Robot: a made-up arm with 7 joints. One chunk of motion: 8 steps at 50 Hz.
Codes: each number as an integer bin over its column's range. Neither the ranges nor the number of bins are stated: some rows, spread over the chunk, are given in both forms.
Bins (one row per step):
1: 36 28 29 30 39 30 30
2: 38 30 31 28 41 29 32
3: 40 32 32 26 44 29 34
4: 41 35 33 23 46 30 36
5: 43 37 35 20 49 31 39
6: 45 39 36 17 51 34 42
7: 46 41 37 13 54 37 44
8: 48 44 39 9 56 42 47
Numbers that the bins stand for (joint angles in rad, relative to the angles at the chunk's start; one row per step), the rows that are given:
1: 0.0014 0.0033 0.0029 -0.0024 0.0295 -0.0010 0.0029
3: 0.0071 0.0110 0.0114 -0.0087 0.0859 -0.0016 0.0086
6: 0.0143 0.0243 0.0229 -0.0230 0.1648 0.0016 0.0200
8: 0.0186 0.0338 0.0314 -0.0357 0.2211 0.0067 0.0271
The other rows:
2: 0.0043 0.0071 0.0086 -0.0056 0.0521 -0.0016 0.0057
4: 0.0086 0.0167 0.0143 -0.0135 0.1084 -0.0010 0.0114
5: 0.0114 0.0205 0.0200 -0.0183 0.1422 -0.0003 0.0157
7: 0.0157 0.0281 0.0257 -0.0294 0.1986 0.0035 0.0229

